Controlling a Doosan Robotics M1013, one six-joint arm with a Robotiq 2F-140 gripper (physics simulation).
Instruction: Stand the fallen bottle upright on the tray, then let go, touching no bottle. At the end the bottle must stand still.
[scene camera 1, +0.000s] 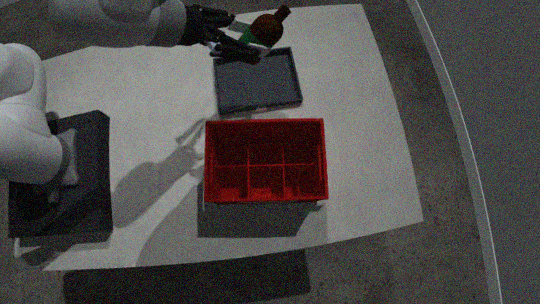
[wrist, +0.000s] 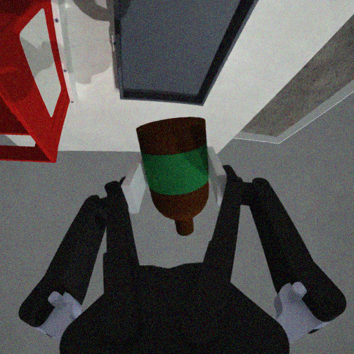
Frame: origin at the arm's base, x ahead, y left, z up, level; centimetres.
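Seen in the pictures: gripper, fingertip midpoint: (scene camera 1: 259, 40); arm's base, origin of the base link: (scene camera 1: 55, 162).
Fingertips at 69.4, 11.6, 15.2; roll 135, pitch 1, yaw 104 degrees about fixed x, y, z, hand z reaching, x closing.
Note:
Offsets run from my fingertips to a thing's middle, as dx, dy, dz. "spot": to the spot under its first point. Level surfaces: height alone.
The brown bottle @[+1.6, +0.4, +2.5] (scene camera 1: 266, 29) (wrist: 175, 172) with a green label is held in the air near the tray's back edge. It is tilted, with its neck pointing up and to the right in the scene view. My gripper (scene camera 1: 251, 40) (wrist: 175, 162) is shut on the bottle, its pale pads on both sides of the label. In the wrist view the base points towards the tray side and the neck towards the gripper's palm. The dark grey tray @[spot: -0.5, -0.3, -21.7] (scene camera 1: 260, 82) (wrist: 170, 50) lies flat on the table, and no bottle shows on its visible floor.
A red divided crate @[-5.0, -27.5, -13.4] (scene camera 1: 265, 120) (wrist: 55, 130) stands in front of the tray in the scene view, close to it. The arm's dark base block (scene camera 1: 92, 150) is at the left. The pale table @[dz -22.2] (scene camera 1: 360, 150) ends a little behind the tray and to the right.

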